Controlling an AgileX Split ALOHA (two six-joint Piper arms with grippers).
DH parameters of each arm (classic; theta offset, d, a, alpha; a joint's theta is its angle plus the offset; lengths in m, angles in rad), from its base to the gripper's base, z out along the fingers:
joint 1: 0 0.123 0 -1.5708
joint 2: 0.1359 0 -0.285 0
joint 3: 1.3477 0 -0.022 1.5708
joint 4: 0 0.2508 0 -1.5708
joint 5: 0 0 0.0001 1.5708
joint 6: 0 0.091 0 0
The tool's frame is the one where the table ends.
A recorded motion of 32 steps. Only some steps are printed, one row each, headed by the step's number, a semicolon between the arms.
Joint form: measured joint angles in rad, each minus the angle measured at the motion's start. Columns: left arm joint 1, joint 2, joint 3, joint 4, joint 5, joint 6; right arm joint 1, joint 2, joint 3, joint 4, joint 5, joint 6.
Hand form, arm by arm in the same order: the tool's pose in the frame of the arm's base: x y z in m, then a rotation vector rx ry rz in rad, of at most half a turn. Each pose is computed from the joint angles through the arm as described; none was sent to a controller.
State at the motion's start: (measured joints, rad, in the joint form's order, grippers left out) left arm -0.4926 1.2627 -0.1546 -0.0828 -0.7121 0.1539; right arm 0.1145 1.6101 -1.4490 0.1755 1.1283 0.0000
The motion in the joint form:
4: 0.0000 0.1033 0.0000 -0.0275 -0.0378 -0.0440; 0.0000 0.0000 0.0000 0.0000 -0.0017 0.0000
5: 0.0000 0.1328 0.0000 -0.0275 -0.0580 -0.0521; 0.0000 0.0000 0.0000 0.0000 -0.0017 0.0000
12: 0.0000 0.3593 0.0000 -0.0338 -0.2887 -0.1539; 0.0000 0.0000 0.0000 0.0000 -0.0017 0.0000
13: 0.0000 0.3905 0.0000 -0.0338 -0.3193 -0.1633; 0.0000 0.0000 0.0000 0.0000 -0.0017 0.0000
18: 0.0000 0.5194 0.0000 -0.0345 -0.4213 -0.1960; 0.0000 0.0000 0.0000 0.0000 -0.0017 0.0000
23: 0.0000 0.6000 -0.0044 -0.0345 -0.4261 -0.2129; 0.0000 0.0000 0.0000 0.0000 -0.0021 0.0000
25: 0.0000 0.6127 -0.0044 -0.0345 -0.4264 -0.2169; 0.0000 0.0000 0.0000 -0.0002 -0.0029 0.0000
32: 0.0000 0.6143 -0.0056 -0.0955 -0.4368 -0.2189; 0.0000 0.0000 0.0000 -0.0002 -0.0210 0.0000
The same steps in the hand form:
4: 0.1732 -0.0852 0.1571 0.4556 1.9003 -0.2334; 0.3305 0.0525 0.3234 -0.0951 2.7686 0.2689
5: 0.1747 -0.0858 0.1531 0.4510 1.9111 -0.2342; 0.3305 0.0525 0.3234 -0.0951 2.7686 0.2689
12: 0.1858 -0.0896 0.1270 0.3542 1.9288 -0.2707; 0.3305 0.0525 0.3234 -0.0951 2.7686 0.2689
13: 0.1869 -0.0900 0.1232 0.3469 1.9308 -0.2729; 0.3305 0.0525 0.3234 -0.0951 2.7686 0.2689
18: 0.1892 -0.0906 0.1049 0.3275 1.9611 -0.2745; 0.3305 0.0525 0.3234 -0.0951 2.7686 0.2689
23: 0.1887 -0.0903 0.0888 0.3277 2.0329 -0.2645; 0.3306 0.0525 0.3235 -0.0950 2.7682 0.2689
25: 0.1883 -0.0901 0.0862 0.3266 2.0457 -0.2633; 0.3306 0.0524 0.3235 -0.0950 2.7674 0.2686
32: 0.1907 -0.0856 0.0868 0.2626 2.0413 -0.2251; 0.3322 0.0525 0.3241 -0.0921 2.7494 0.2681

